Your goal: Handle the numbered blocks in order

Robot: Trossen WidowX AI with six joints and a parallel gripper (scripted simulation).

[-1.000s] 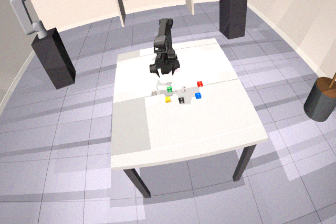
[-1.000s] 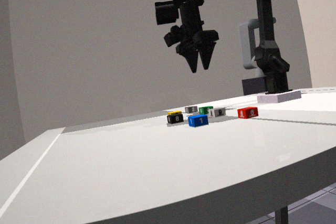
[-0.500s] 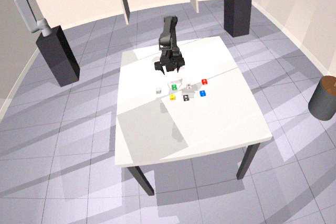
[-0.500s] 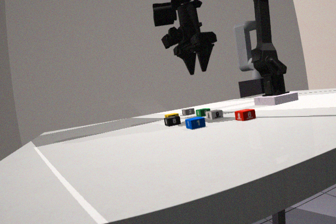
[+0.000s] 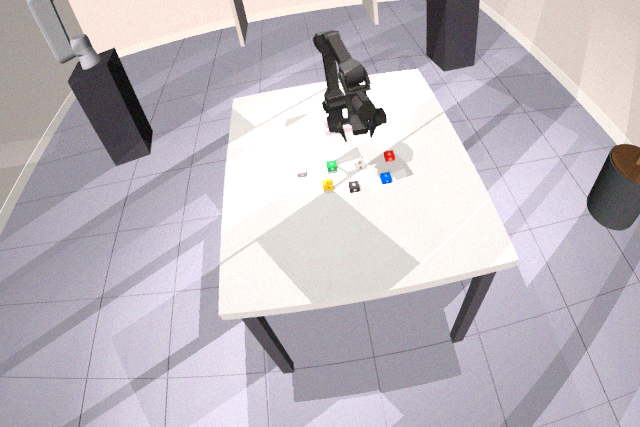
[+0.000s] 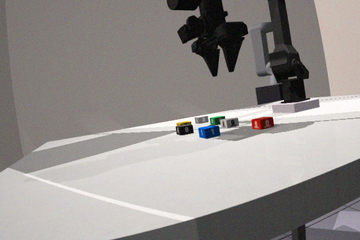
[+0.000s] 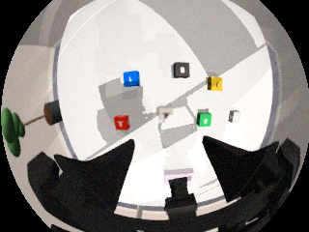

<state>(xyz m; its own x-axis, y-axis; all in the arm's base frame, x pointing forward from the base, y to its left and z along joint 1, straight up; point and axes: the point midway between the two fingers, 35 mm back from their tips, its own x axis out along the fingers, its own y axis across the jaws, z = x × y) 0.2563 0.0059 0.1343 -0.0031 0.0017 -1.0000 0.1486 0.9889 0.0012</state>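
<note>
Right now the green block is 110 mm below my gripper tip, 100 mm to the right of it and 30 mm behind it. Also, from my gripper tip: black block 110 mm below, 90 mm ahead, 60 mm to the right; then red block 110 mm to the left, 110 mm below; then white-grey block 110 mm below.
</note>
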